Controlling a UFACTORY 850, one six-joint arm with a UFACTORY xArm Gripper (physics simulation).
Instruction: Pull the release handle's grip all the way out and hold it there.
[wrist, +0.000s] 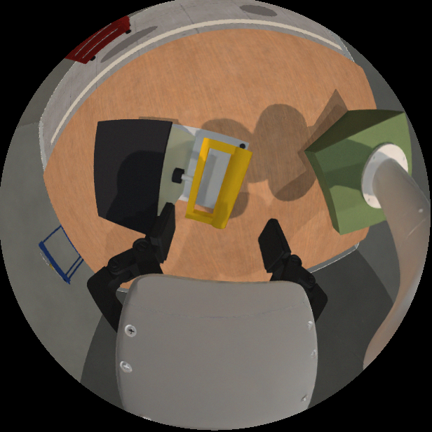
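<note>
The release handle is a yellow rectangular frame with a thick grip bar (234, 181) on its right side. It stands at the right side of a box with a black top (131, 172) and a pale front face. A short rod with a black knob (178, 175) shows between the box and the yellow frame. A light grey plate (223, 139) lies under the frame. My gripper (221, 222) is open and empty, its fingers spread wide. In the picture the handle is above the gap between the fingertips, apart from both; the left fingertip shows close to the box's lower corner.
A green pedestal (330, 175) with the arm's round white base (372, 182) stands at the right of the wooden table (200, 60). A red cart (102, 40) is beyond the table at the upper left. A blue frame (54, 263) stands on the floor at the lower left.
</note>
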